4 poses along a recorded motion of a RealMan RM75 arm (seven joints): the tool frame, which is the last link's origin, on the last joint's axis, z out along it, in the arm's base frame.
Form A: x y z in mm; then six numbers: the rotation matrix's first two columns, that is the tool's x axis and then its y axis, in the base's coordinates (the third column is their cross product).
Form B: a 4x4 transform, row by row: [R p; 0 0 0 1], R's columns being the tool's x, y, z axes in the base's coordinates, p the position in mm. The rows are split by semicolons. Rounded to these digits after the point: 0 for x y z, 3 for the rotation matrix.
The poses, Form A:
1: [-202, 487, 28, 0.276, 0.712, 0.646, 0.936, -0.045, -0.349]
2: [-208, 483, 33, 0.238, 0.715, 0.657, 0.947, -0.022, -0.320]
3: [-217, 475, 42, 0.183, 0.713, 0.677, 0.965, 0.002, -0.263]
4: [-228, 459, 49, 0.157, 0.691, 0.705, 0.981, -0.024, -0.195]
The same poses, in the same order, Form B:
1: 0.276, 0.936, -0.219, -202; 0.712, -0.045, 0.701, 487; 0.646, -0.349, -0.679, 28; 0, 0, 0, 1
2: 0.238, 0.947, -0.214, -208; 0.715, -0.022, 0.698, 483; 0.657, -0.320, -0.682, 33; 0, 0, 0, 1
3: 0.183, 0.965, -0.189, -217; 0.713, 0.002, 0.701, 475; 0.677, -0.263, -0.688, 42; 0, 0, 0, 1
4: 0.157, 0.981, -0.118, -228; 0.691, -0.024, 0.722, 459; 0.705, -0.195, -0.682, 49; 0, 0, 0, 1
